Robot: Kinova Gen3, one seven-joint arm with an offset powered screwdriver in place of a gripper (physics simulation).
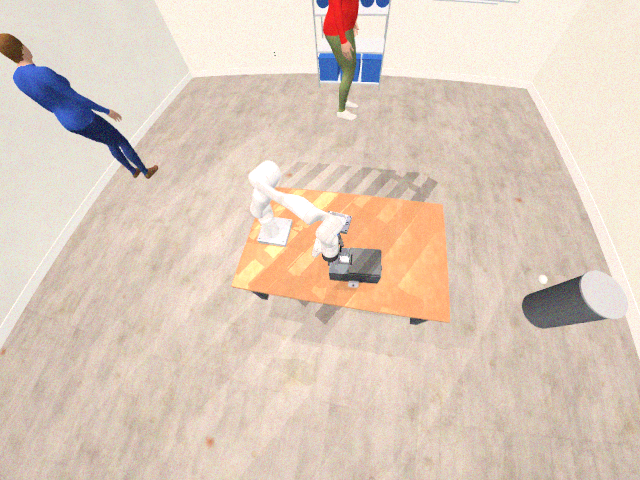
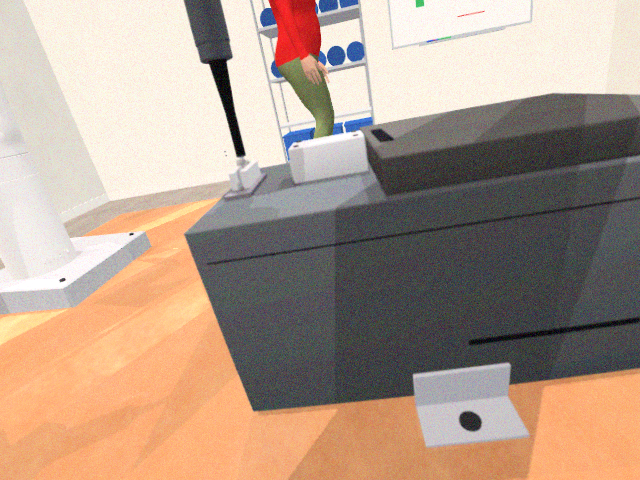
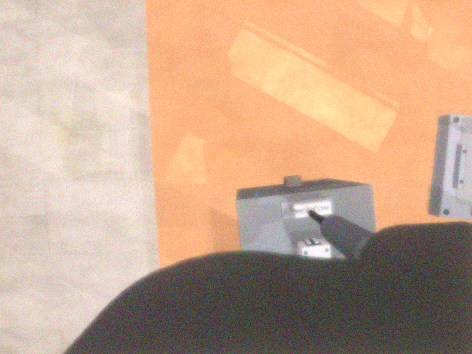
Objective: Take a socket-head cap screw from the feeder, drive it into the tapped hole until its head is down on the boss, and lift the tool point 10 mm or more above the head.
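The dark grey feeder (image 1: 356,266) (image 2: 413,289) (image 3: 265,225) stands on the table. A small pale nest (image 2: 247,176) sits on its top near one end. A light grey screw head (image 2: 240,161) shows at the nest. My screwdriver tip (image 2: 239,155) (image 3: 311,213) points down, directly over that head and appearing to touch it. Whether the tip holds the screw cannot be told. The screw's shank is hidden in the nest. The light grey workpiece plate (image 1: 347,222) (image 3: 449,167) lies apart from the feeder; its tapped hole is too small to make out.
A white block (image 2: 330,157) (image 3: 316,249) and a raised dark cover (image 2: 506,139) stand on the feeder top beside the nest. A small bracket (image 1: 353,284) (image 2: 470,403) is at the feeder's foot. The arm's base plate (image 1: 275,232) (image 2: 103,258) is on the table. Two people stand beyond it.
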